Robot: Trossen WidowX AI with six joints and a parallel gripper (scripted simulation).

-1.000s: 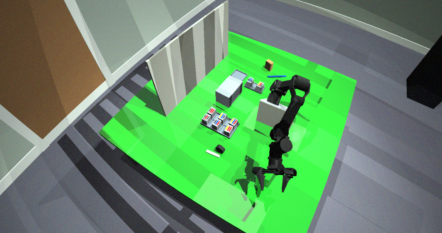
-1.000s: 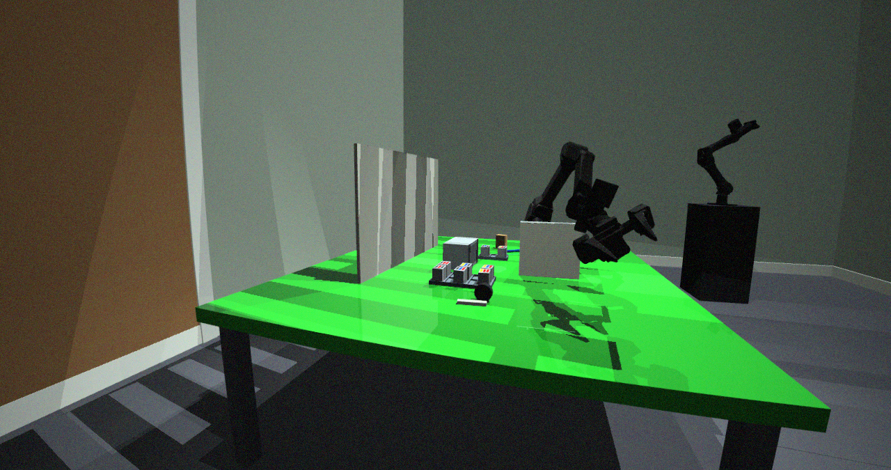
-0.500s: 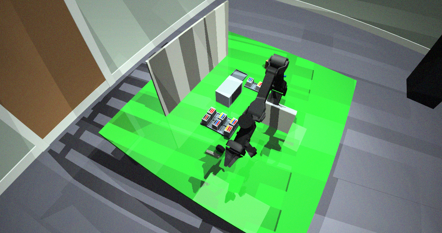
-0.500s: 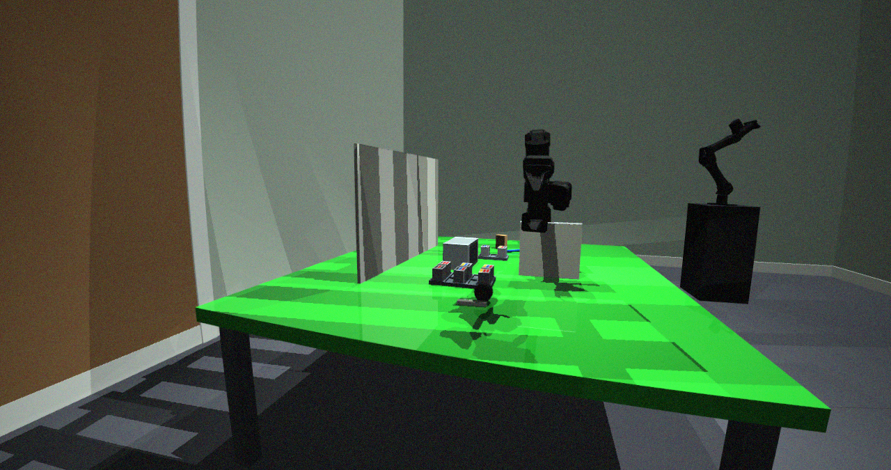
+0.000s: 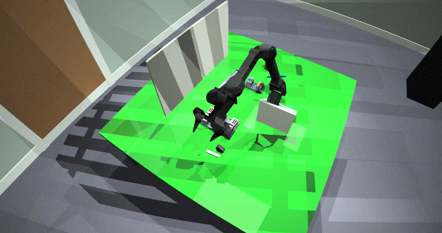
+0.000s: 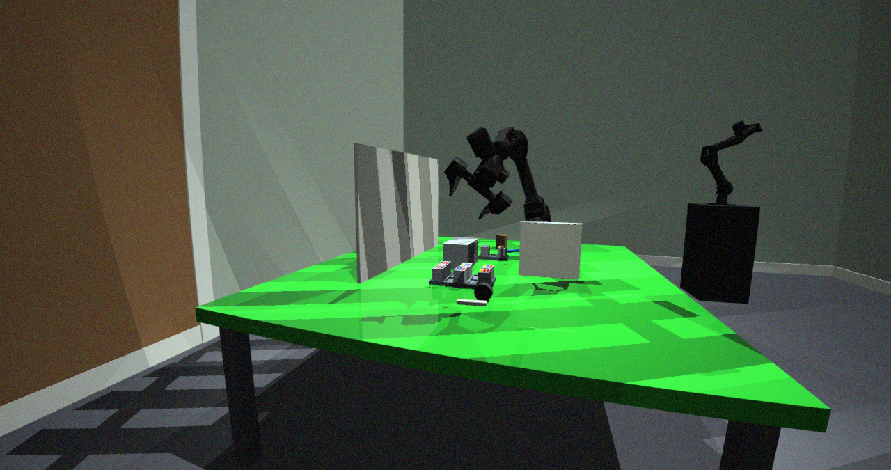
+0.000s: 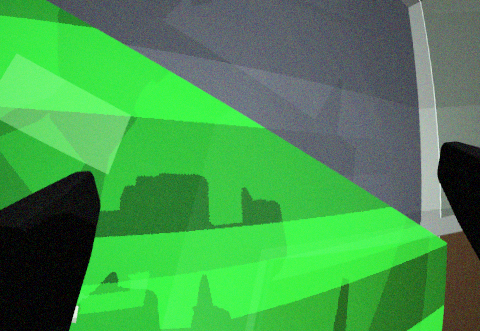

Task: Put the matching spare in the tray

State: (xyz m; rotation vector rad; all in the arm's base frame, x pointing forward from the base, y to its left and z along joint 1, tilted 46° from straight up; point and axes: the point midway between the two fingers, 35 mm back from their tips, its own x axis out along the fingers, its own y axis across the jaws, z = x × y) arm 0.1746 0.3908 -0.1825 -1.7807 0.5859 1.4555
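My gripper tip is now 4 cm past the spare, 61 cm to the left of it and 23 cm above it. Round my gripper tip: black tape roll (4 cm behind, 9 cm to the right, 24 cm below); partition (35 cm ahead, 48 cm to the right, 4 cm below); mounted unit (11 cm ahead, 45 cm to the right, 22 cm below).
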